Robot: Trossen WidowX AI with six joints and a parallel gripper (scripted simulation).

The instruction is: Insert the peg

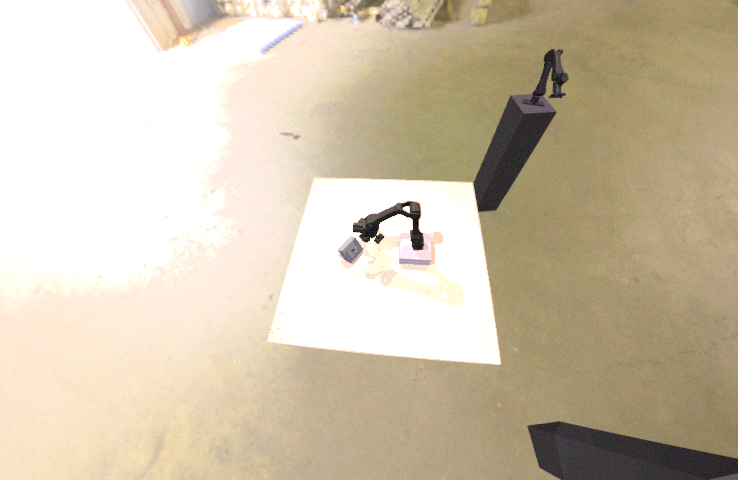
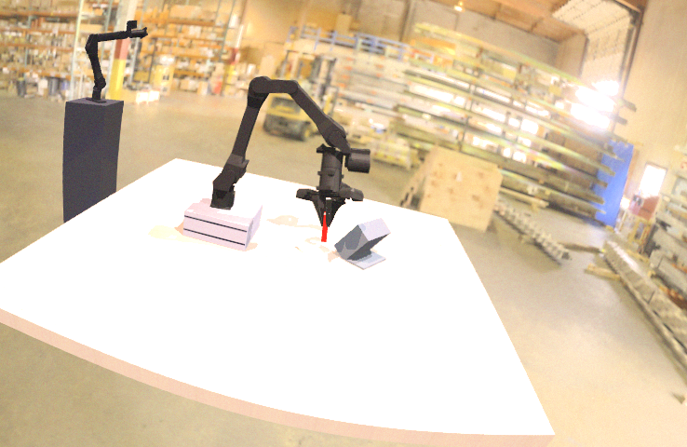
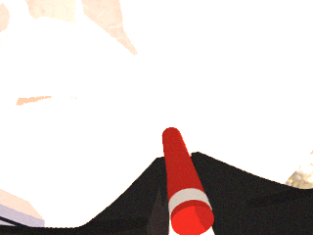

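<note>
Right now the sloped grey panel is 130 mm ahead of my gripper tip, 80 mm to the left of it and 50 mm below it. Round my gripper tip: round red peg (10 mm to the left, 20 mm above).
</note>
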